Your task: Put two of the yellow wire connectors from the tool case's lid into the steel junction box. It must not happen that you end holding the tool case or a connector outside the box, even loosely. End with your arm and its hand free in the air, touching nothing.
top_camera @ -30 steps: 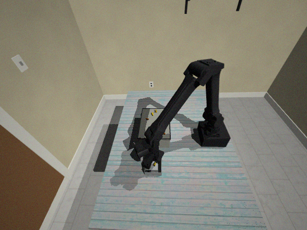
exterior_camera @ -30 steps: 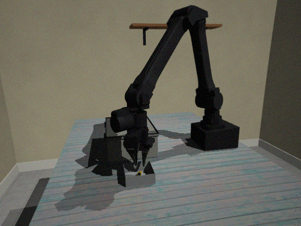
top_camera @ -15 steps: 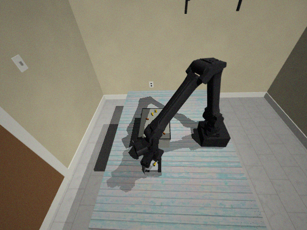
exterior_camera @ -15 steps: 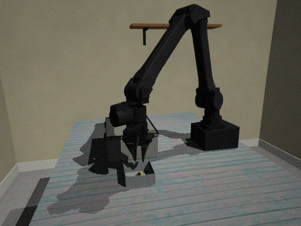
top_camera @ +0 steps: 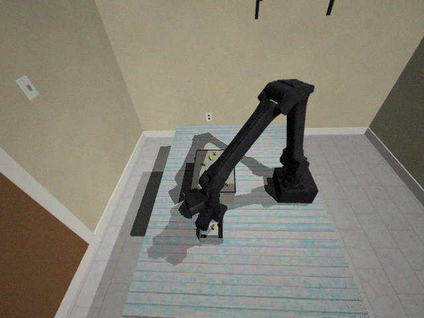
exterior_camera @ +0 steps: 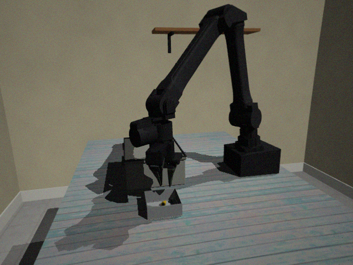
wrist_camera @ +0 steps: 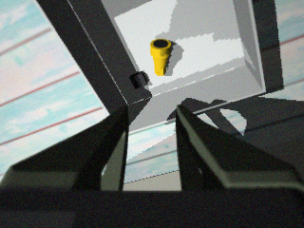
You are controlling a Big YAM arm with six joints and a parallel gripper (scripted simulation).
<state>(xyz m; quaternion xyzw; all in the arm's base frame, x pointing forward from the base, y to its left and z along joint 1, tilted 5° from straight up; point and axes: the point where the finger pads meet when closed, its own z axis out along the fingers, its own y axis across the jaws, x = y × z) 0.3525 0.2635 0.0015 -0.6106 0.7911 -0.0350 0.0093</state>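
My gripper is now 250 mm to the left of the red connector and 40 mm below it. Also, from my hand: grey tool case (260 mm to the right, 50 mm ahead, 10 mm above).
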